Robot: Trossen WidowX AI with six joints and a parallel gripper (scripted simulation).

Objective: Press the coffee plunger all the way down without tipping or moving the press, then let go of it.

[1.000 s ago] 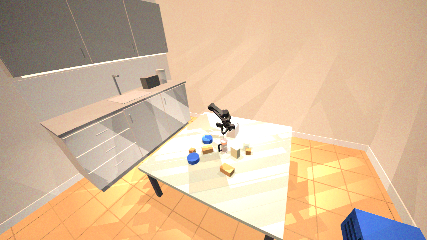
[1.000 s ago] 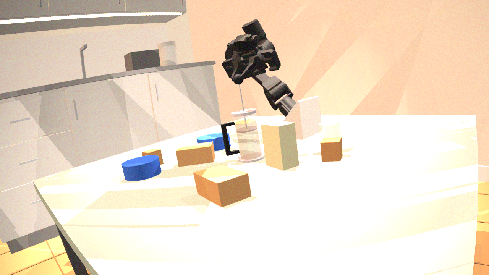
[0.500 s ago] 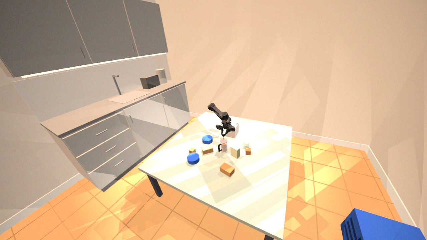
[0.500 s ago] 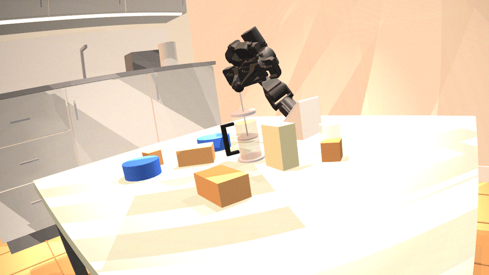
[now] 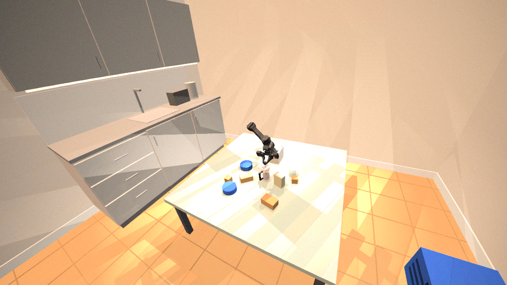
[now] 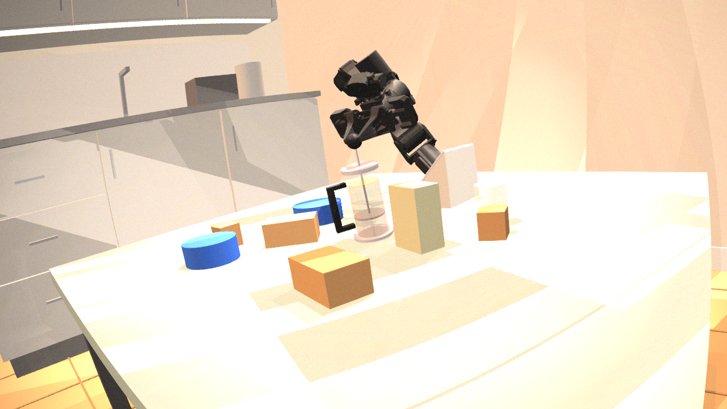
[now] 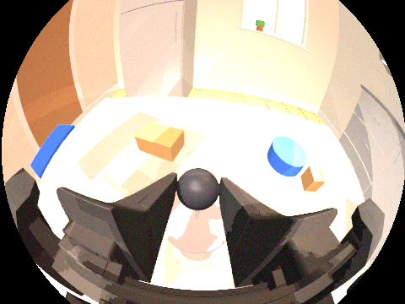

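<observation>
The glass coffee press lies 100 mm below my gripper tip and 10 mm to the right of it. From my gripper tip the other things lie so: cream block (140 mm below, 120 mm to the left, 20 mm behind).
</observation>
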